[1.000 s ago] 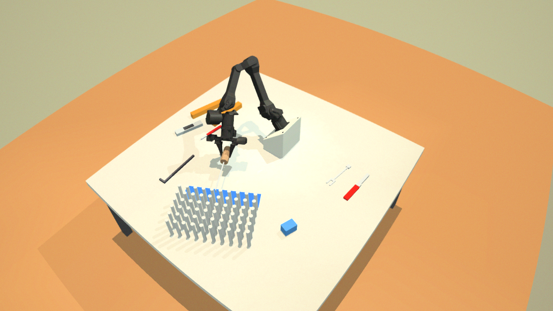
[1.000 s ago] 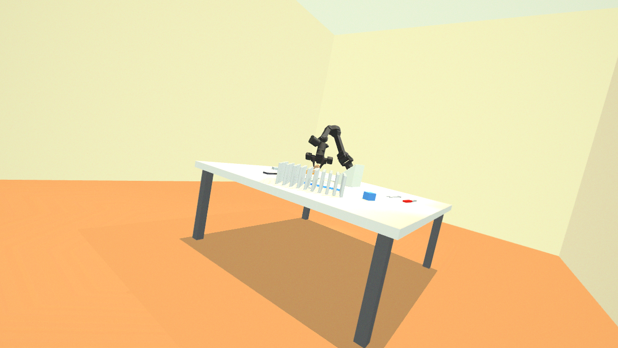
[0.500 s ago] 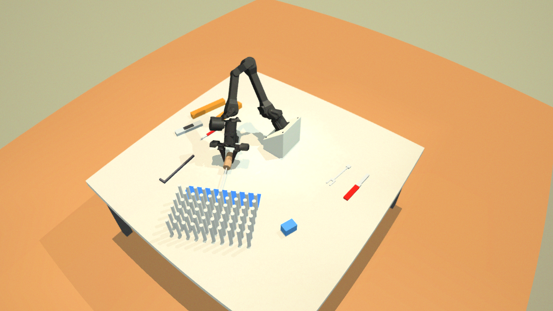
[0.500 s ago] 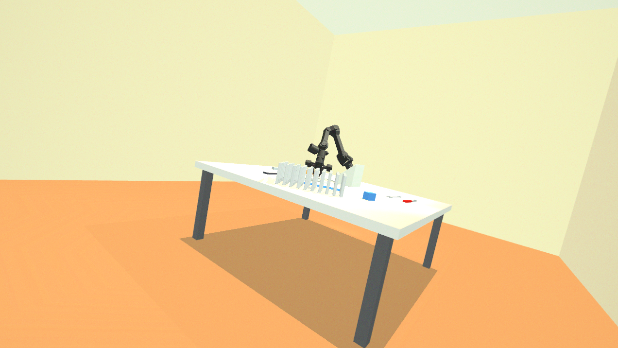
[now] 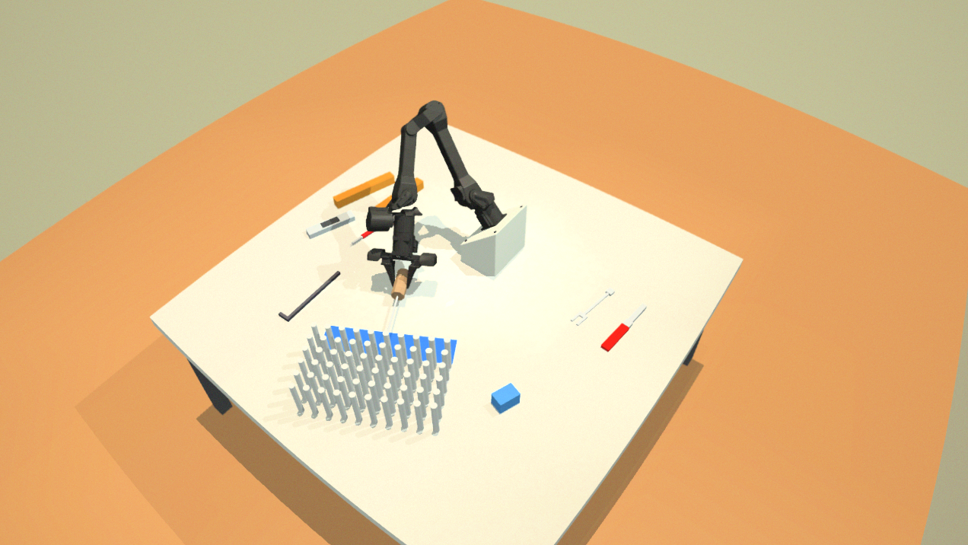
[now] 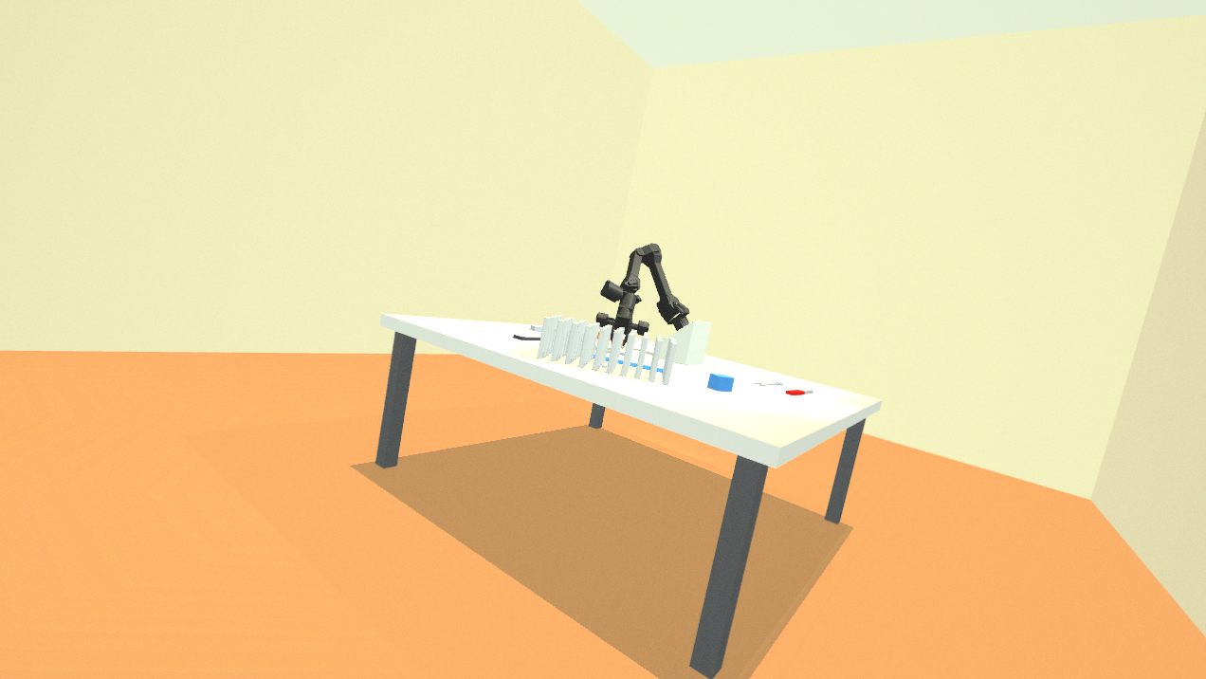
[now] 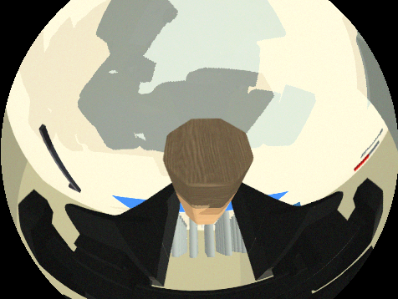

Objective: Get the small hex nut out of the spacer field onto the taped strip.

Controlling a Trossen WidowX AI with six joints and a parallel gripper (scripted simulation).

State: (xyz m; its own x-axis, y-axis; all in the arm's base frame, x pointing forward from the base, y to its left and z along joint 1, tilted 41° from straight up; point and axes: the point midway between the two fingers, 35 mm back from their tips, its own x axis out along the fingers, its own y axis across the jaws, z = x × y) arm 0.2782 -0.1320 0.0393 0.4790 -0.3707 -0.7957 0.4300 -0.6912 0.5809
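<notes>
My gripper tip is 160 mm short of the blue taped strip, 70 mm to the right of it and 30 mm above it. Also, from my gripper tip: grey tool: 370 mm to the right, 110 mm behind, 20 mm below; then hook tool: 90 mm ahead, 40 mm to the left; then hex nut: 320 mm ahead, 150 mm to the left, 30 mm below.
</notes>
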